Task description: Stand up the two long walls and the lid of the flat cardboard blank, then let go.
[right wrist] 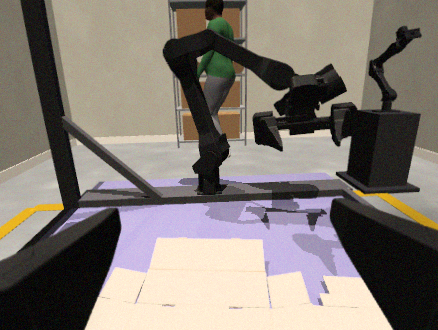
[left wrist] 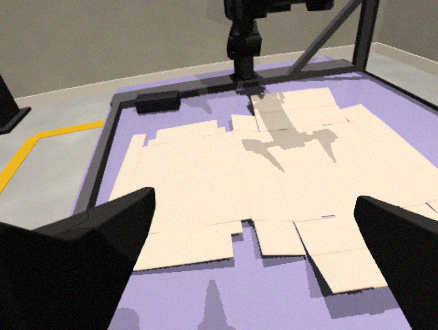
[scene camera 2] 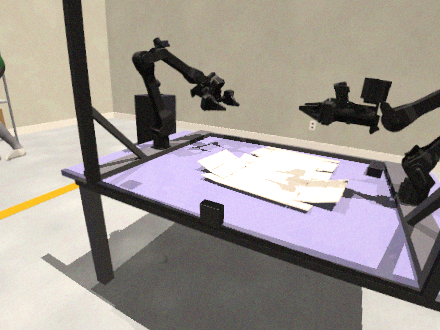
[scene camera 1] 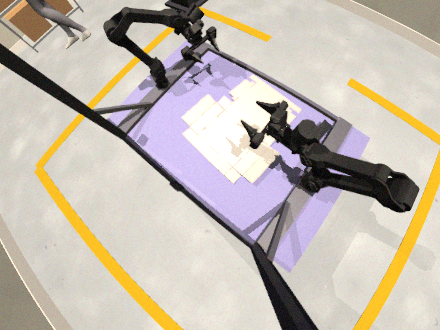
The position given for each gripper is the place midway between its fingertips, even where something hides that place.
Observation:
The left gripper (scene camera 1: pixel 211 57) is open, holding nothing. The right gripper (scene camera 2: pixel 301 106) is open, holding nothing. Also in view: an upright post (scene camera 2: pixel 74 27), a dark metal frame (scene camera 2: pixel 398 290) and a diagonal brace (right wrist: pixel 68 125).
The left gripper shows as well in the right wrist view (right wrist: pixel 310 146), in the left wrist view (left wrist: pixel 256 201) and in scene camera 2 (scene camera 2: pixel 232 107). The right gripper is seen too in the right wrist view (right wrist: pixel 227 213) and in scene camera 1 (scene camera 1: pixel 248 110). The upright post shows as well in the right wrist view (right wrist: pixel 37 28).

